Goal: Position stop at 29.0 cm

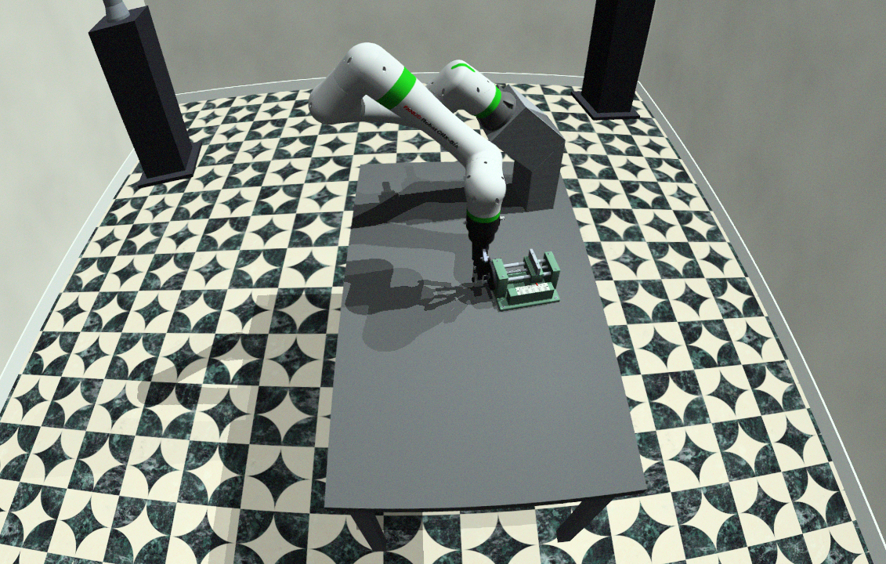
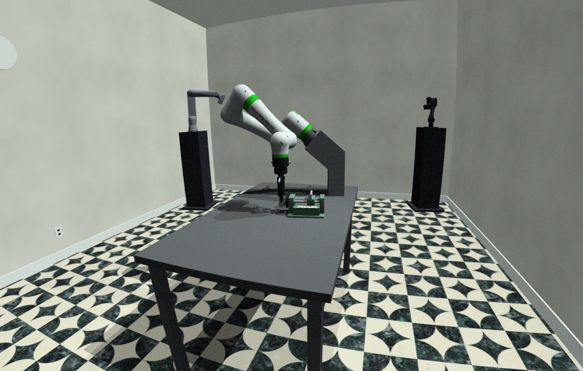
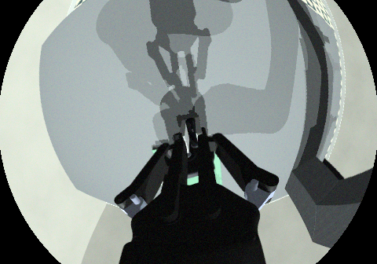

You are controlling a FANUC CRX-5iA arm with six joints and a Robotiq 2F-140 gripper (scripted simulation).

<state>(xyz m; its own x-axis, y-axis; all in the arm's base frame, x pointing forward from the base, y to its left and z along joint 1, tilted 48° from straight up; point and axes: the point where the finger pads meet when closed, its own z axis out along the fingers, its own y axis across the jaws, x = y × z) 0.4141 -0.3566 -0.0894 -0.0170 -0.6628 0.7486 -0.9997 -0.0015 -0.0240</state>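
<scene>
Now: the black handwheel 20 mm to the left of my hand and 10 mm below it. Also, from my hand: green stop fixture 170 mm to the left, 30 mm ahead, 30 mm above.
</scene>
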